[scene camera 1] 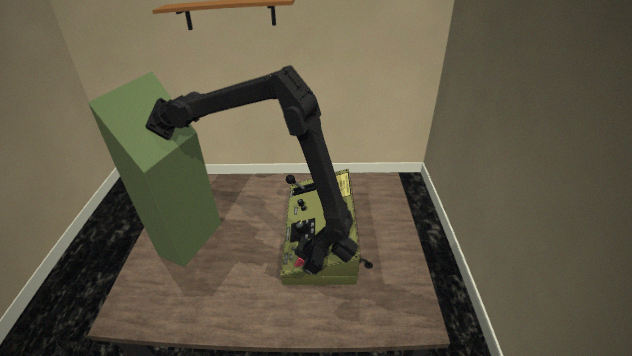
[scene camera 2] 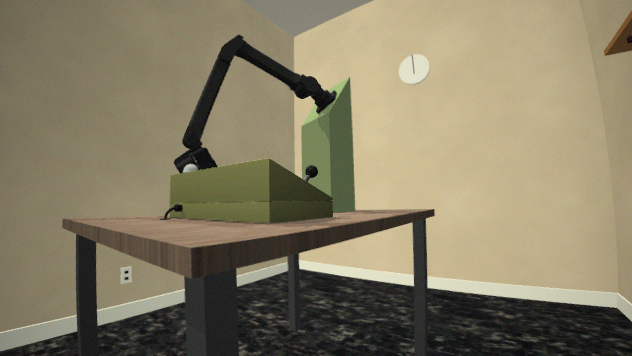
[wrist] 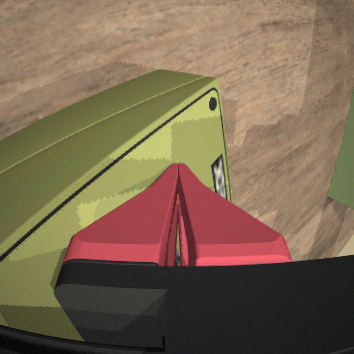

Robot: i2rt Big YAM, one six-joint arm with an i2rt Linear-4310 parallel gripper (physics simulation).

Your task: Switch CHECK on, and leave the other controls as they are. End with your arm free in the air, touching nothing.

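Where they show: gripper, between the fingertips: [scene camera 1: 295, 265] [wrist: 177, 175]; arm's base, origin of its link: [scene camera 1: 162, 119] [scene camera 2: 327, 103].
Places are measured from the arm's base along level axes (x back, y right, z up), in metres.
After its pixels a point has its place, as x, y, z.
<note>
The olive control box [scene camera 1: 320, 280] @[-0.374, 0.425, -0.504] [scene camera 2: 220, 187] @[-0.611, 0.188, -0.443] [wrist: 155, 142] @[-0.302, 0.386, -0.455] stands on the table under the arm. My gripper [scene camera 1: 298, 262] @[-0.304, 0.366, -0.453] [wrist: 177, 175] @[-0.304, 0.366, -0.453] is shut with nothing between its red fingers. Its tips are low over the near-left part of the sloped panel; whether they touch it I cannot tell. In scene camera 2 the fingers are hidden behind the box. A black-and-white label [wrist: 219, 175] @[-0.281, 0.326, -0.468] partly shows right of the fingers in the wrist view, too covered to read. The CHECK switch lever is hidden by the gripper, so its position cannot be seen.
A black-ball lever [scene camera 1: 290, 179] @[-0.418, -0.005, -0.378] [scene camera 2: 311, 171] @[-0.441, -0.025, -0.391], small black knobs [scene camera 1: 300, 202] @[-0.417, 0.117, -0.406] and a dark dial plate [scene camera 1: 310, 222] @[-0.424, 0.207, -0.438] are on the box. A white dome [scene camera 2: 190, 168] @[-0.493, 0.387, -0.366] sits beside the wrist. A green pillar [scene camera 1: 175, 200] @[0.030, 0.108, -0.251] [scene camera 2: 342, 150] @[-0.044, -0.072, -0.252] stands at the arm's base. A cable [scene camera 1: 368, 263] @[-0.569, 0.418, -0.517] [scene camera 2: 175, 208] @[-0.545, 0.400, -0.500] leaves the box.
</note>
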